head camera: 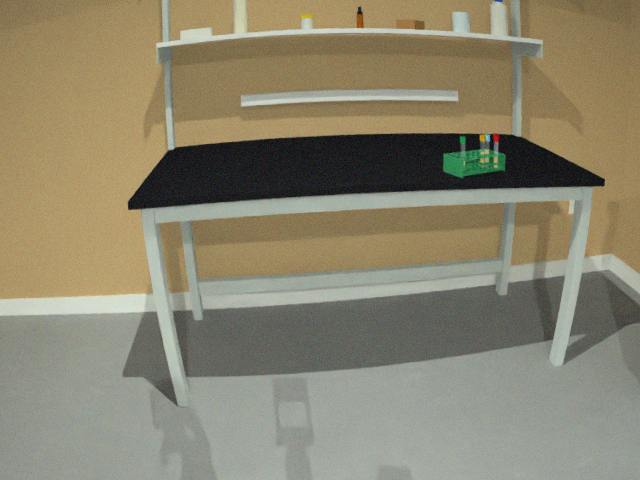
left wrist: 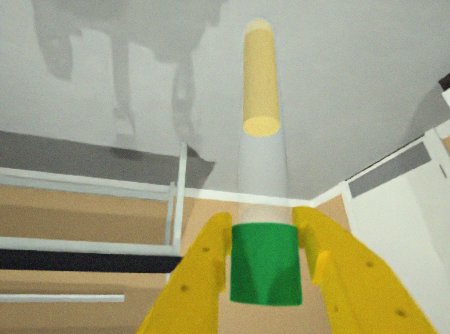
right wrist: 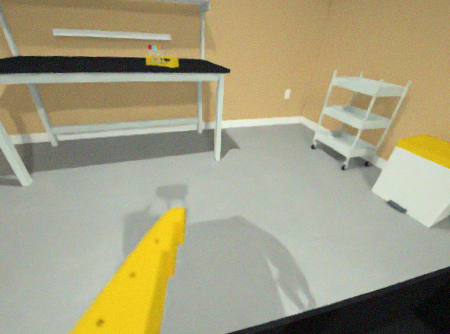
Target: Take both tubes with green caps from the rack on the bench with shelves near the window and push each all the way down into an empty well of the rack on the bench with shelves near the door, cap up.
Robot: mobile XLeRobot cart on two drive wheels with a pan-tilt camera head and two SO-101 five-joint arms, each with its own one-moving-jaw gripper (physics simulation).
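Observation:
My left gripper [left wrist: 262, 216] is shut on a green-capped tube [left wrist: 266, 265], its jaws pressing on the cap's two sides. The tube hangs over the floor, cap up, with yellowish liquid at its closed end. A green rack [head camera: 455, 167] stands on the right part of the black bench [head camera: 310, 165] by the shelf wall. In it stand a green-capped tube [head camera: 462, 140] and tubes with yellow, light blue and red caps. My right gripper [right wrist: 181, 212] is open, one notched jaw showing. Far beyond it, a yellow rack [right wrist: 172, 62] with red, blue, orange and purple caps stands on another bench [right wrist: 100, 65].
A shelf [head camera: 351, 34] with bottles and boxes hangs above the green rack's bench. Bench legs [head camera: 162, 310] [head camera: 571, 279] reach the floor. A white door [left wrist: 400, 200] shows at the left wrist view's right. The right wrist view shows a trolley [right wrist: 370, 86] and a yellow-topped white box [right wrist: 415, 180].

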